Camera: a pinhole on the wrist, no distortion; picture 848 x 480 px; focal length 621.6 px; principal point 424.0 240.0 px. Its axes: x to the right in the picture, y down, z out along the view. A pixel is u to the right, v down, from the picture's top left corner.
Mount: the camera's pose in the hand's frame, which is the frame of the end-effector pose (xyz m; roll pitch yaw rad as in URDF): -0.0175 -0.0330 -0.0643 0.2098 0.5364 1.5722
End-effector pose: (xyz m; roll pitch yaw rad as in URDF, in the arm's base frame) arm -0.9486 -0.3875 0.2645 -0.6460 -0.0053 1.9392
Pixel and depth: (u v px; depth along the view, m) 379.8 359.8 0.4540
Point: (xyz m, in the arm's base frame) -1.2721 -0.5228 0.4379
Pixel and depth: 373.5 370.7 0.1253
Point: -0.9886 -0.4216 0.2908
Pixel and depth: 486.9 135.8 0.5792
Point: -1.4514 -0.3705 0.3865
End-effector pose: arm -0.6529 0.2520 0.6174 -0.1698 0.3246 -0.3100
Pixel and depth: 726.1 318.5 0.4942
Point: -0.4409 0.6687 0.7652
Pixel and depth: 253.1 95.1 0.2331
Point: -0.5170 0.2595 0.7314
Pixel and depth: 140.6 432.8 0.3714
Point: -0.5712 0.3088 0.9629
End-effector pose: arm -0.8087 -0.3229 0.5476 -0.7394 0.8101 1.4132
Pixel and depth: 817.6 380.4 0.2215
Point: -1.0095 -0.3739 0.4981
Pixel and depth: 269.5 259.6 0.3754
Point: -1.0396 -0.1263 0.6303
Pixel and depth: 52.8 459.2 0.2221
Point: -0.9103 -0.2158 0.6992
